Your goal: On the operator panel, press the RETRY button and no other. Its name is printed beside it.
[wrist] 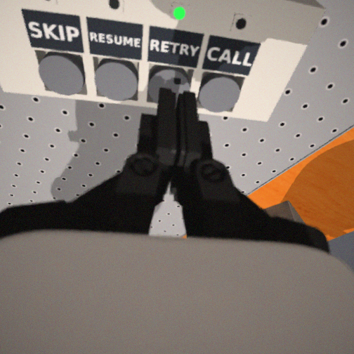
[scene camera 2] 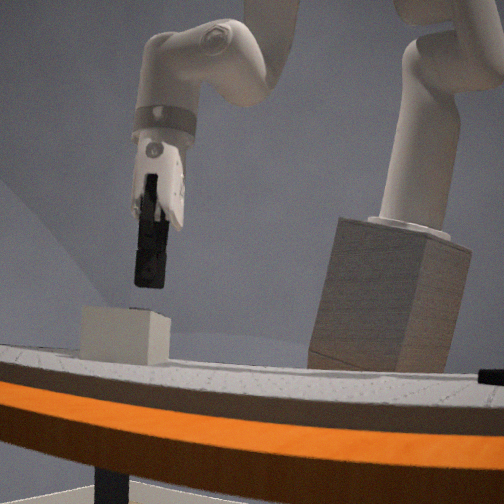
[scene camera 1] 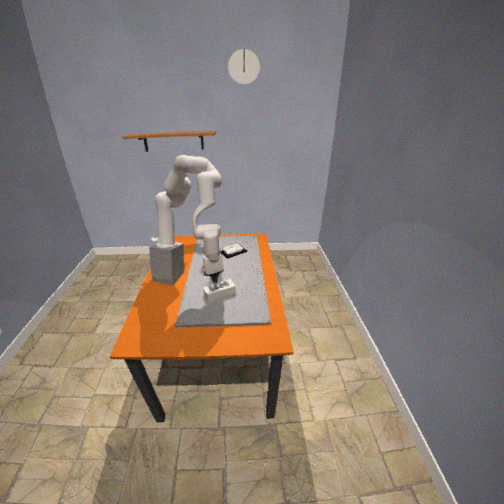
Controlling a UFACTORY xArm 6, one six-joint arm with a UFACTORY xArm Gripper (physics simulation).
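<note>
The cream operator panel (scene camera 1: 220, 291) (scene camera 2: 116, 336) (wrist: 250, 110) stands on the grey mat. In the wrist view the RETRY button (wrist: 162, 81) is a grey round button below its printed name, third from the left, partly hidden by the fingertips. The lamp (wrist: 179, 13) above RETRY is lit green. The SKIP button (wrist: 61, 74), RESUME button (wrist: 116, 80) and CALL button (wrist: 220, 94) show beside it, and the lamps above RESUME and CALL are dark. My gripper (scene camera 2: 149, 287) (wrist: 172, 115) is shut and empty. In scene camera 2 its tips are a little above the panel, with a gap between.
The grey perforated mat (scene camera 1: 245, 310) lies on the orange table (scene camera 1: 230, 342). A black tray with white contents (scene camera 1: 234, 250) lies farther back on the mat. The arm's grey pedestal (scene camera 1: 166, 265) (scene camera 2: 365, 300) stands at the table's left side in scene camera 1.
</note>
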